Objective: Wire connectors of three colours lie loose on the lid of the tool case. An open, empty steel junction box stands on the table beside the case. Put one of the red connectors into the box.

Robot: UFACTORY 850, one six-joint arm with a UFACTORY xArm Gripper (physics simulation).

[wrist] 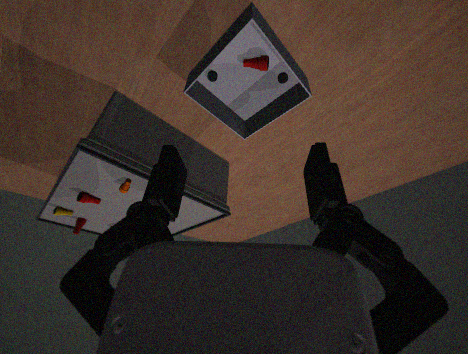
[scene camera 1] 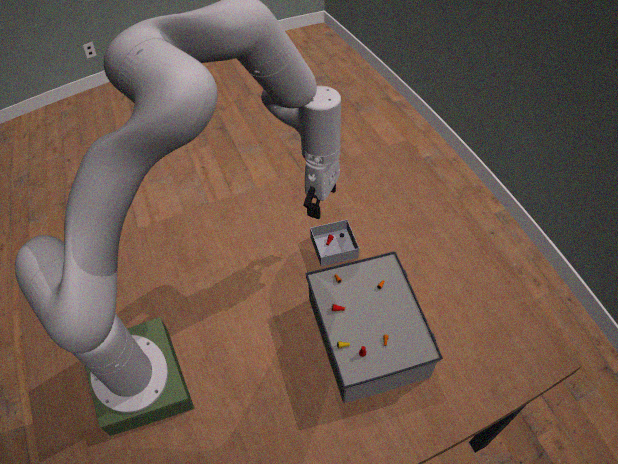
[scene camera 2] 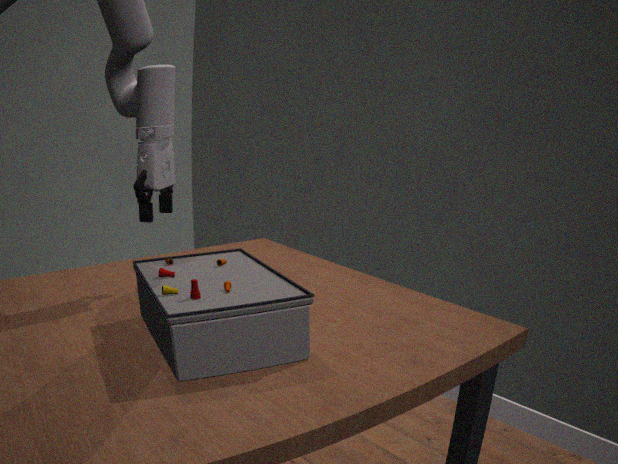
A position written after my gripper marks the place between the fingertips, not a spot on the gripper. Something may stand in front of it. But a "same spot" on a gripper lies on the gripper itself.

my gripper: wrist 242,157; scene camera 1; scene camera 2
same spot on steel junction box: [scene camera 1: 343,247] = [wrist: 253,92]
same spot on my gripper: [scene camera 2: 145,207] = [scene camera 1: 313,211]
